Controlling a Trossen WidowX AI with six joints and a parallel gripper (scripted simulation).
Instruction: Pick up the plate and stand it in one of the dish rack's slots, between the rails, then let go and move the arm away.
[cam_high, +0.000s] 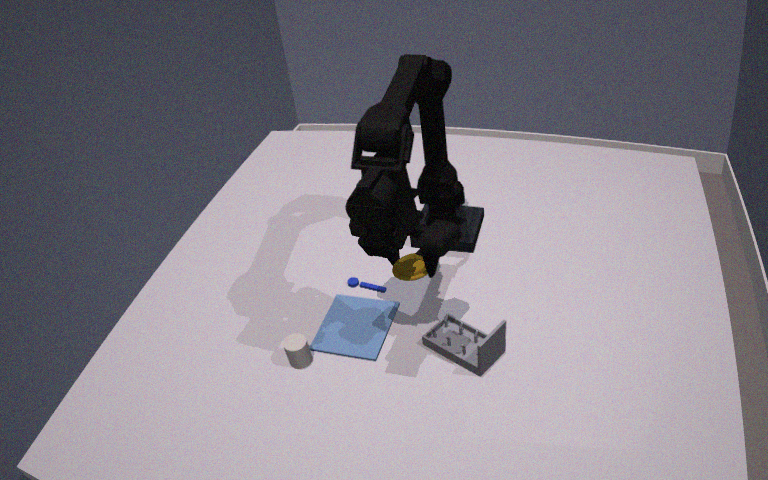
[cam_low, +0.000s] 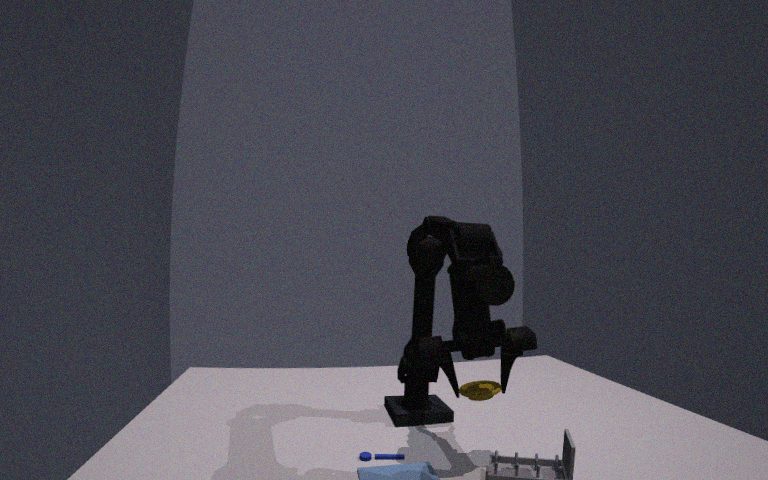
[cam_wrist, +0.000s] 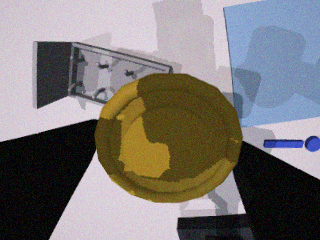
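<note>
My gripper tip is 1 cm short of the grey dish rack, 9 cm to the right of it and 13 cm above it. From my gripper tip the other things lie so: yellow plate: 1 cm above; then light blue mat: 2 cm ahead, 13 cm to the right, 15 cm below; then blue spoon: 8 cm behind, 16 cm to the right, 15 cm below.
</note>
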